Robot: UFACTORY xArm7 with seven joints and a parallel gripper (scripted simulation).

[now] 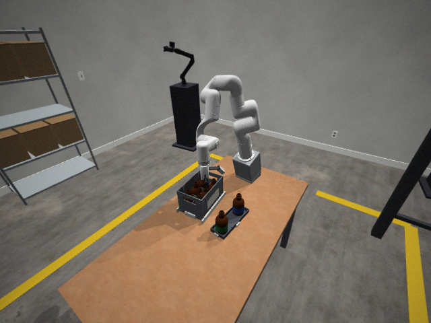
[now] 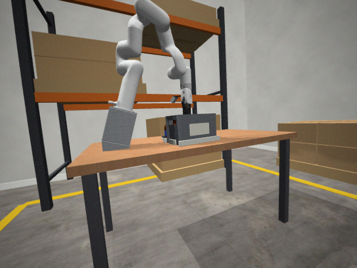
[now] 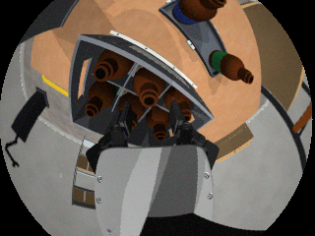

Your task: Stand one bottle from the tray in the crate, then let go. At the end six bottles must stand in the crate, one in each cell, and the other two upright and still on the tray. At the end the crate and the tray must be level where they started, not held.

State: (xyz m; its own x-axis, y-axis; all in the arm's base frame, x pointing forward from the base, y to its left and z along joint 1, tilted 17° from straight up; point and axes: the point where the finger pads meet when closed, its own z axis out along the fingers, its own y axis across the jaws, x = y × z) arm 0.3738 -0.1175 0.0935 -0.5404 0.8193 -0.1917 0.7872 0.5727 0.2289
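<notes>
My hand is 110 mm above the bottle. Round my hand: crate (110 mm below, 40 mm to the right); then dark tray (200 mm to the left, 180 mm below, 50 mm ahead).
</notes>
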